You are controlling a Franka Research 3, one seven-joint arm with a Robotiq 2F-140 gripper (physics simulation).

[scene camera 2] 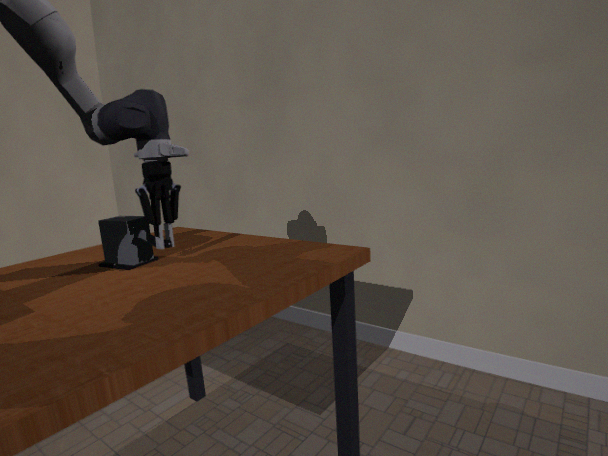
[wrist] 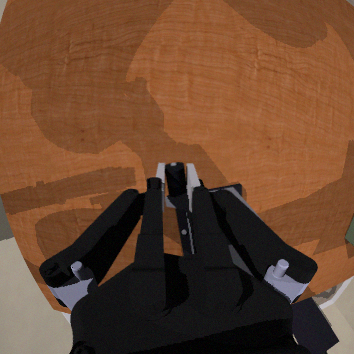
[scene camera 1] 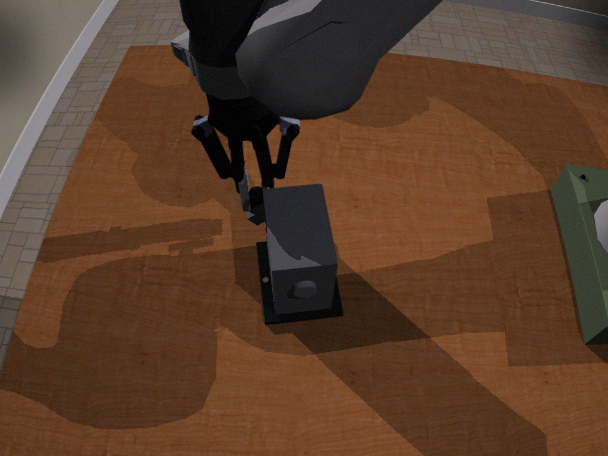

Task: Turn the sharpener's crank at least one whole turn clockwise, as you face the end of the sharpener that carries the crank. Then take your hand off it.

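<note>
The sharpener (scene camera 1: 300,225) (scene camera 2: 112,245) is a dark grey box upright on a thin black base plate (scene camera 1: 268,317) (wrist: 185,244). A round knob shows on its end nearest scene camera 1. The crank is at the opposite end. Its black handle (scene camera 1: 256,195) (wrist: 175,182) is beside the box's left edge in scene camera 1, with the grey arm's end (scene camera 1: 256,216) below it in that view. My gripper (scene camera 1: 254,192) (scene camera 2: 164,237) (wrist: 175,173) points down and is shut on the crank handle, one pad on each side. The box hides most of the crank arm.
A green open box (scene camera 1: 572,250) (wrist: 350,233) with a pale round thing (scene camera 1: 603,225) in it stands at the right in scene camera 1. The wooden table (scene camera 1: 425,200) (scene camera 2: 200,300) bears the sharpener. The robot arm reaches over the table above the sharpener's crank end.
</note>
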